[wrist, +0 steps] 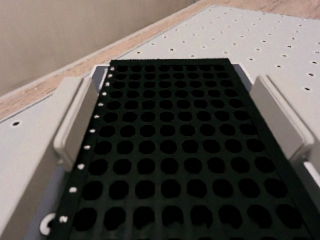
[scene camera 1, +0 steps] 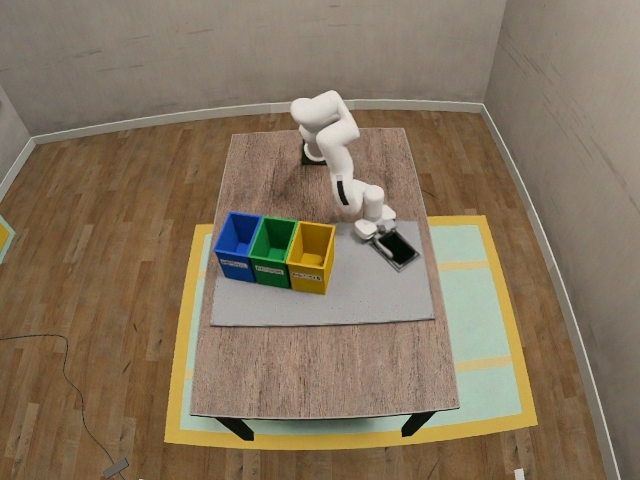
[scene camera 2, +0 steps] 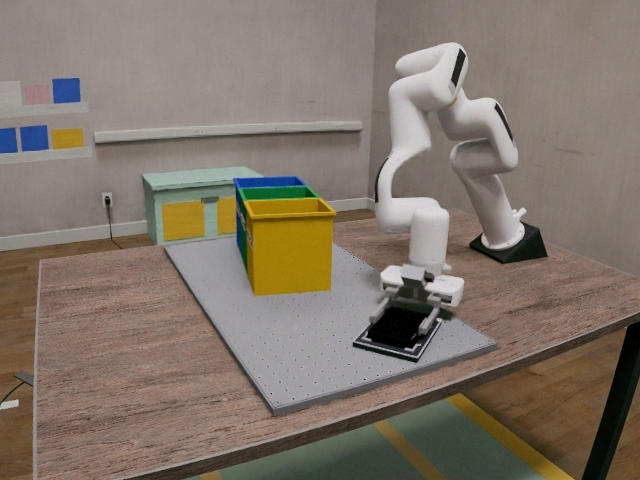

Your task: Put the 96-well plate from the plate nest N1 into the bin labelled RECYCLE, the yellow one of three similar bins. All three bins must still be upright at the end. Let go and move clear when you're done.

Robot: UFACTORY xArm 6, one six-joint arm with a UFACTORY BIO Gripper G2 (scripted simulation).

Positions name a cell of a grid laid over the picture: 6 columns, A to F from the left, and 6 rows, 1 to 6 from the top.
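Black 96-well plate (scene camera 2: D5) and (wrist: D3). Plate nest N1 (scene camera 2: D5). Green bin (scene camera 1: C3); out of frame in the wrist view. Yellow recycle bin (scene camera 2: C4) and (scene camera 1: C4); out of frame in the wrist view. Blue bin (scene camera 1: C3).
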